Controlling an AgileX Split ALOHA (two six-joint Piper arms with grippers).
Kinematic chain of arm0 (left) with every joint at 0, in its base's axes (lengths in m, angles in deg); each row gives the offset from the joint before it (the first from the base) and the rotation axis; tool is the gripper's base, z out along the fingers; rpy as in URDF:
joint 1: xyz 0 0 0.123 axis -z
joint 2: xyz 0 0 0 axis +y
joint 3: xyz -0.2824 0 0.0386 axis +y
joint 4: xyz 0.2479 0 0.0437 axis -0.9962 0 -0.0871
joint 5: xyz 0 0 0 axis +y
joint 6: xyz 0.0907 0 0.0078 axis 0.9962 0 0.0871
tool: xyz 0 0 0 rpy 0 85 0
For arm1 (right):
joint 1: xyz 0 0 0.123 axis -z
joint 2: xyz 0 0 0 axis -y
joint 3: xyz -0.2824 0 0.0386 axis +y
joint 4: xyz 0.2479 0 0.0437 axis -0.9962 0 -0.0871
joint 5: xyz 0 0 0 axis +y
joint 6: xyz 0.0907 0 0.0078 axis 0.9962 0 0.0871
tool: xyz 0 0 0 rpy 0 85 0
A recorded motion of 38 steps. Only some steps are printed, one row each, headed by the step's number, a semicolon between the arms.
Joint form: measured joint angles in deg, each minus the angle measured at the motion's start. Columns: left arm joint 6, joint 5, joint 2, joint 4, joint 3, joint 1; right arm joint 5, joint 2, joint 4, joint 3, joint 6, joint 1.
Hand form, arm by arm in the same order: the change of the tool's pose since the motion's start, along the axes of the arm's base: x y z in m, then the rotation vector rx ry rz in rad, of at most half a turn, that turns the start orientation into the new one. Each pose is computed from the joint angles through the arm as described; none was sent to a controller.
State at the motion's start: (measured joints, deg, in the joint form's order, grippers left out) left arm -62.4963 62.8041 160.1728 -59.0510 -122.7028 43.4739; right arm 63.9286 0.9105 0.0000 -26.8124 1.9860 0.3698
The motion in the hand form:
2: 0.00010 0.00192 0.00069 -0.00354 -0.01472 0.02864; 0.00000 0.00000 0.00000 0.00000 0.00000 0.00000
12: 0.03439 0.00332 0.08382 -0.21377 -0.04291 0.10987; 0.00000 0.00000 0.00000 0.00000 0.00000 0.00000
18: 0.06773 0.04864 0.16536 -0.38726 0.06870 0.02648; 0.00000 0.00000 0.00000 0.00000 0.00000 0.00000
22: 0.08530 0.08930 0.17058 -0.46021 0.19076 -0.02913; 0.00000 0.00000 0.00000 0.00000 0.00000 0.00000
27: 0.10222 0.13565 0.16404 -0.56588 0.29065 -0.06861; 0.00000 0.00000 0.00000 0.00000 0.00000 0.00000
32: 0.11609 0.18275 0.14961 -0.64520 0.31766 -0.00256; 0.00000 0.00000 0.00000 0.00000 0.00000 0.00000
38: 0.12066 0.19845 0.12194 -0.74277 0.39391 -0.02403; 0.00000 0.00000 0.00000 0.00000 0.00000 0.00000
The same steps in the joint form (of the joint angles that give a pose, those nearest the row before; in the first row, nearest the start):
2: -1.61 0.95 0.00 -0.25 0.00 -0.08; 0.00 0.00 0.00 0.00 0.00 0.00
12: 6.89 4.01 -3.63 10.93 -13.79 -3.52; 0.00 0.00 0.00 0.00 0.00 0.00
18: 27.98 4.01 -9.90 28.76 -21.60 -11.54; 0.00 0.00 0.00 0.00 0.00 0.00
22: 40.56 4.07 -10.88 40.57 -22.19 -17.77; 0.00 0.00 0.00 0.00 0.00 0.00
27: 51.44 4.06 -10.60 52.71 -22.18 -24.71; 0.00 0.00 0.00 0.00 0.00 0.00
32: 53.92 4.06 -9.15 58.20 -22.18 -30.66; 0.00 0.00 0.00 0.00 0.00 0.00
38: 59.21 4.06 -6.20 66.55 -22.18 -33.62; 0.00 0.00 0.00 0.00 0.00 0.00

